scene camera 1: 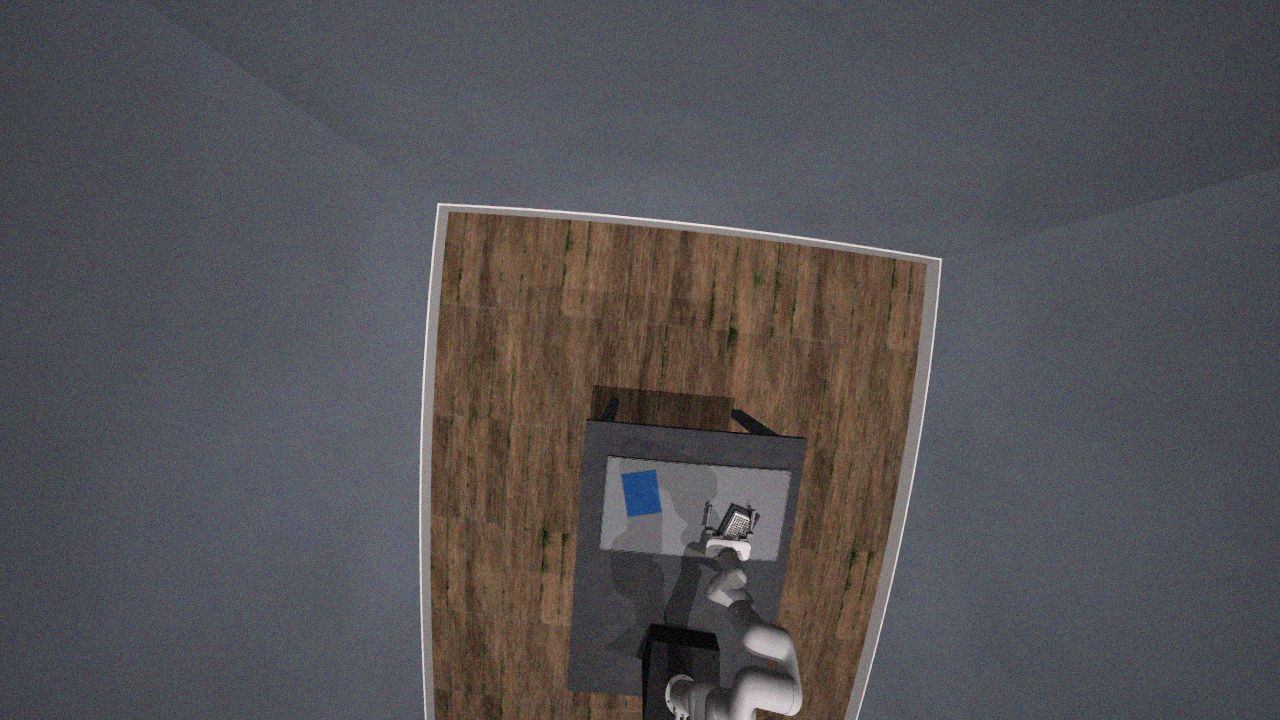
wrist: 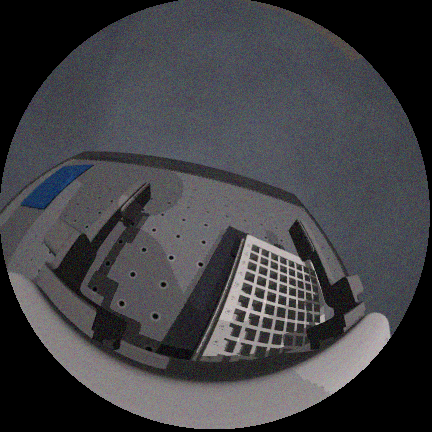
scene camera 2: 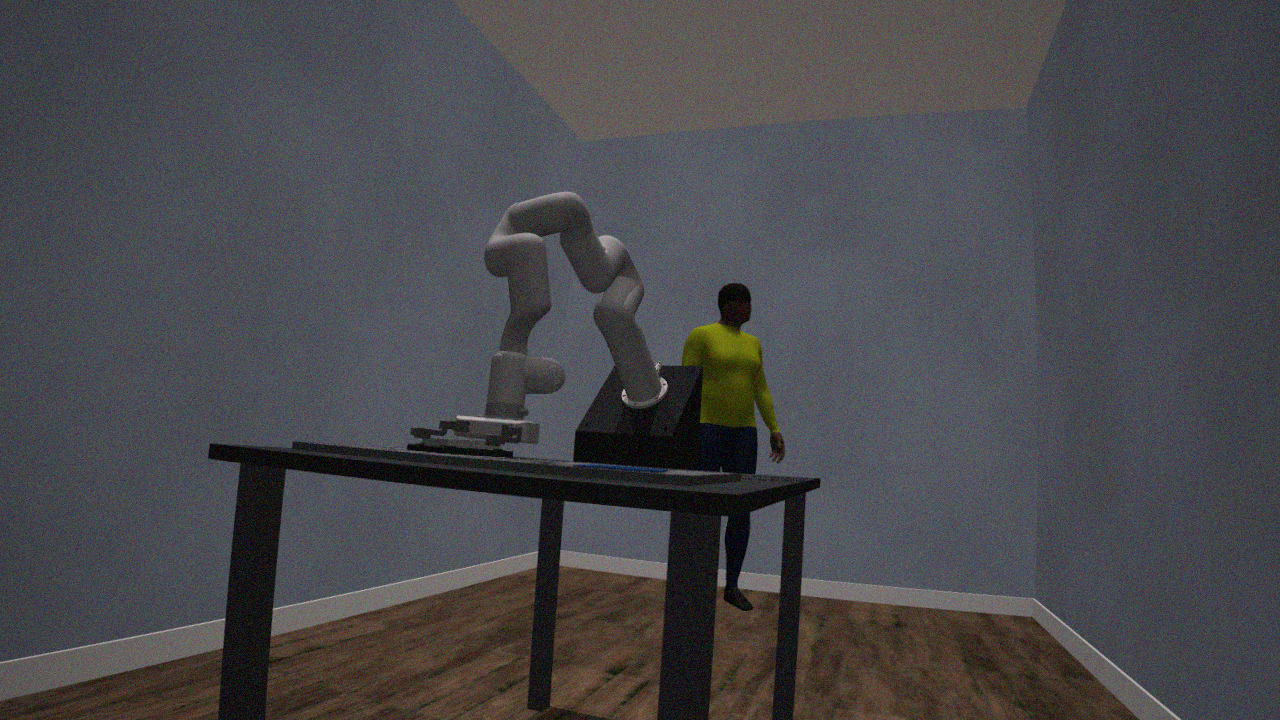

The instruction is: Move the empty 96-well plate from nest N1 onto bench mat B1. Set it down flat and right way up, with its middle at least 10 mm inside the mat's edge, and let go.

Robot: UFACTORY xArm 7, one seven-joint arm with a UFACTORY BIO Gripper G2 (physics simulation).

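Frame: origin at the arm's base, x ahead, y left, z up, level; centimetres.
Where they show: hand at its tool point: (scene camera 1: 731, 512) (wrist: 227, 223) (scene camera 2: 457, 436); arm's base at its link origin: (scene camera 1: 681, 695) (scene camera 2: 645, 393).
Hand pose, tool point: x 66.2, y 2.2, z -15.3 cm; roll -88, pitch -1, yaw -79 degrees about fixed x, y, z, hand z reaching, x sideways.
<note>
Each offset is from my tool point to the centre of the thing. Level surfaces: height alone.
The white 96-well plate @(dx -6.2, dy -5.3, dz -1.2 cm) (scene camera 1: 736, 522) (wrist: 280, 286) sits in the dark nest N1 @(dx -6.2, dy -5.4, dz -2.4 cm) (wrist: 200, 305) (scene camera 2: 459, 450), flat with its wells up. My gripper (scene camera 1: 731, 508) (scene camera 2: 460, 436) (wrist: 219, 218) is open and empty, low over the nest. In the wrist view the right finger is close to the plate's right side, and the left finger is well out to the left over the grey board. The plate looks turned relative to the fingers. The gripper body hides the plate's near end in the wrist view. The blue bench mat B1 @(dz -2.9 cm) (scene camera 1: 641, 493) (scene camera 2: 622, 467) (wrist: 57, 187) lies at the board's far left in scene camera 1.
The grey perforated board @(dz -3.1 cm) (scene camera 1: 680, 532) (wrist: 165, 260) carries the nest and the mat, and lies on a dark table (scene camera 1: 595, 591) (scene camera 2: 751, 494). The arm's black pedestal (scene camera 1: 680, 662) (scene camera 2: 640, 445) stands behind the board. A person in a yellow top (scene camera 2: 729, 371) stands beyond the table.
</note>
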